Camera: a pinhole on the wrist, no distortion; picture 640 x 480 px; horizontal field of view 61.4 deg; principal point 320.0 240.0 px. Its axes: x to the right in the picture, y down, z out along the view. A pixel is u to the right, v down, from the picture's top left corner.
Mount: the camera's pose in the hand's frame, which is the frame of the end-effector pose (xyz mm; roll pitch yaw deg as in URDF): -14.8 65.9 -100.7 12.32 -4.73 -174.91
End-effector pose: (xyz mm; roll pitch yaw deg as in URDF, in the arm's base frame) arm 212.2 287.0 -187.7 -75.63 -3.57 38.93
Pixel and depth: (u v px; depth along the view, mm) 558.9 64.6 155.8
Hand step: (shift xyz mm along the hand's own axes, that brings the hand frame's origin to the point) -79.1 143.3 45.9
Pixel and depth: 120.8 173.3 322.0
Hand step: 118.9 185.9 194.5
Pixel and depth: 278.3 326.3 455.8
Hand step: 55.8 98.2 355.7
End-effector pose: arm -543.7 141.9 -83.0 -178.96 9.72 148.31
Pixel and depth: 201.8 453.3 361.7
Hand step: 101.0 13.3 275.4
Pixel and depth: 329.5 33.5 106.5
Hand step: -14.4 128.8 -5.5
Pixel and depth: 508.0 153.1 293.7
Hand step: -103.4 167.4 183.6
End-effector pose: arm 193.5 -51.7 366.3 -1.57 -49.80 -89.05
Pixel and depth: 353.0 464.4 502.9
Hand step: 7.3 -29.8 436.0
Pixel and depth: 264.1 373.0 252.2
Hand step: 33.1 63.1 155.9
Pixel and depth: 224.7 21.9 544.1
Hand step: 91.1 407.9 374.3
